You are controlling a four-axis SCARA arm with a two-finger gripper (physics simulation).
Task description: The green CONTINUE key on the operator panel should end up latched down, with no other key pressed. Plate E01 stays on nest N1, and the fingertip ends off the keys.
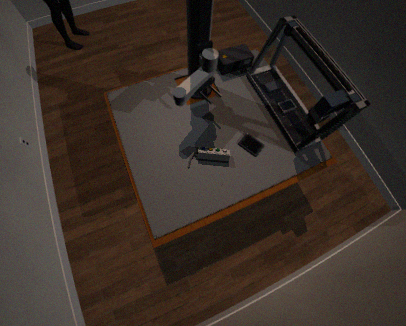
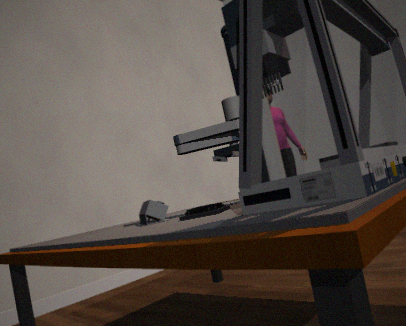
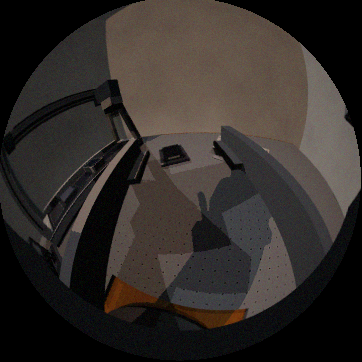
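Note:
The operator panel [image 1: 214,156] [image 2: 155,211] is a pale sloped box on the table with a row of coloured keys; the green key [image 1: 218,150] is near the right end of the row. Whether any key is down cannot be told. My gripper [image 1: 213,93] [image 2: 220,158] [image 3: 179,138] is shut at its narrow setting, with a gap and nothing held between the fingers. It hangs above the table near the arm's column, well away from the panel. A black square holder [image 1: 251,144] [image 2: 202,210] [image 3: 173,154] lies beside the panel. Labels E01 and N1 are not readable.
A gantry machine [image 1: 327,60] [image 2: 251,100] [image 3: 108,95] stands along one table side. The arm's column [image 1: 199,35] and a dark box [image 1: 236,59] are at the back. A cable [image 1: 190,161] leaves the panel's left end. A person [image 2: 282,127] stands beyond the table.

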